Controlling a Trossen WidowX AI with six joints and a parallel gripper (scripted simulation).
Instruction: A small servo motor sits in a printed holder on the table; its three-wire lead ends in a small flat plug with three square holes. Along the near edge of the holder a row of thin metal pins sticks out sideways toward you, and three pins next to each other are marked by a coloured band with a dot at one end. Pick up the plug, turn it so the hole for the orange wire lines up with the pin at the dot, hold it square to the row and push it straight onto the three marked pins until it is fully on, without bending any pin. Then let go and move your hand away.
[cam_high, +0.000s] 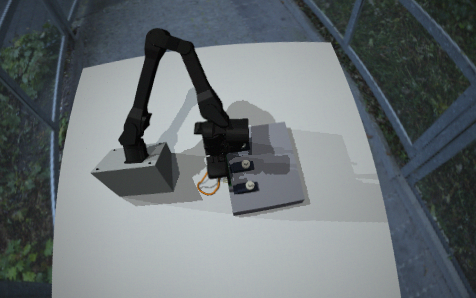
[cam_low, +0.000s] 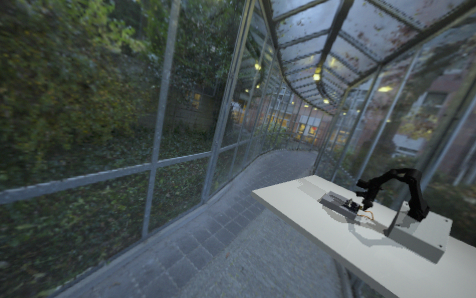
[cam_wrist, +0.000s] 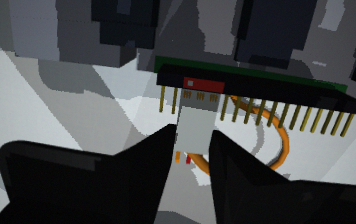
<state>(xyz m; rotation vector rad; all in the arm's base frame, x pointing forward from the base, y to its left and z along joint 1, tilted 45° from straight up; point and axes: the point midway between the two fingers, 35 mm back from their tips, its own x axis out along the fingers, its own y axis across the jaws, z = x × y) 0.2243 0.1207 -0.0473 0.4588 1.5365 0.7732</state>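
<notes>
My gripper tip is now 30 mm short of the red band. Also, from my gripper tip: pale dot 30 mm ahead, 10 mm to the left; then grey holder 190 mm ahead, 50 mm below.
</notes>
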